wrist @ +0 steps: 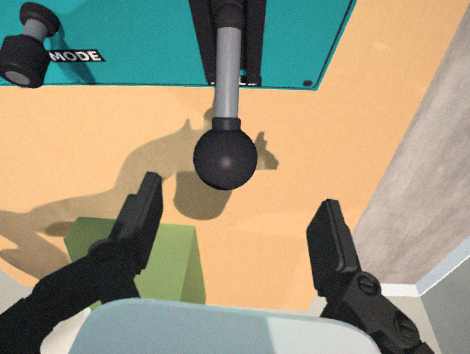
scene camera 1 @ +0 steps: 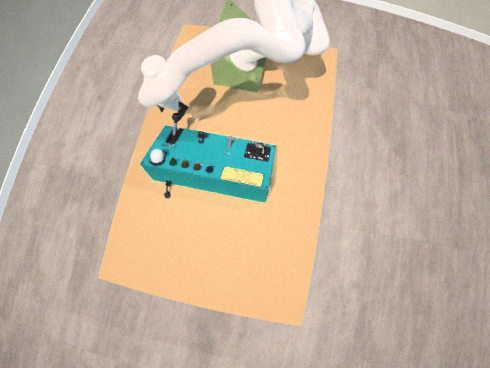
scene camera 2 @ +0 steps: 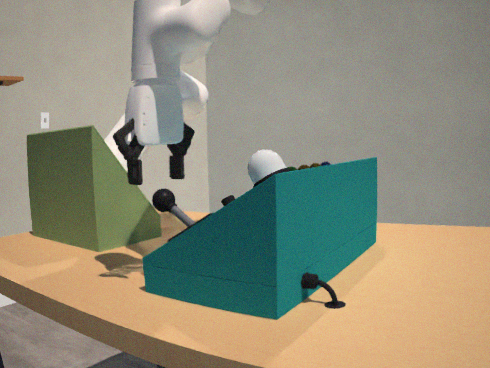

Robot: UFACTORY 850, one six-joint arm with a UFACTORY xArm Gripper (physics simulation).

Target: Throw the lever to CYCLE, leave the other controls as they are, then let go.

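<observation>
The lever [scene camera 1: 177, 117] [scene camera 2: 163, 200] [wrist: 225, 157] has a black ball on a grey shaft and rises from a black slot on the sloping top of the teal box [scene camera 1: 215, 150] [scene camera 2: 325, 215] [wrist: 135, 30]. It leans out over the box's low edge, on the arm's side. The shaft mostly hides the label at that end of the slot; the label at the other end is too small to read. My gripper [scene camera 1: 172, 110] [scene camera 2: 156, 180] [wrist: 240, 203] is open and empty. In the scene camera 2 view its fingertips are just above the ball, not touching it.
A MODE knob [scene camera 1: 201, 136] [scene camera 2: 228, 200] [wrist: 22, 60] is beside the lever. The box also carries a white dome [scene camera 1: 157, 156] [scene camera 2: 266, 166], a small grey switch [scene camera 1: 230, 141], several buttons and a yellow label [scene camera 1: 242, 176]. A green wedge block [scene camera 1: 227, 75] [scene camera 2: 62, 190] [wrist: 167, 260] stands behind, by the arm's base.
</observation>
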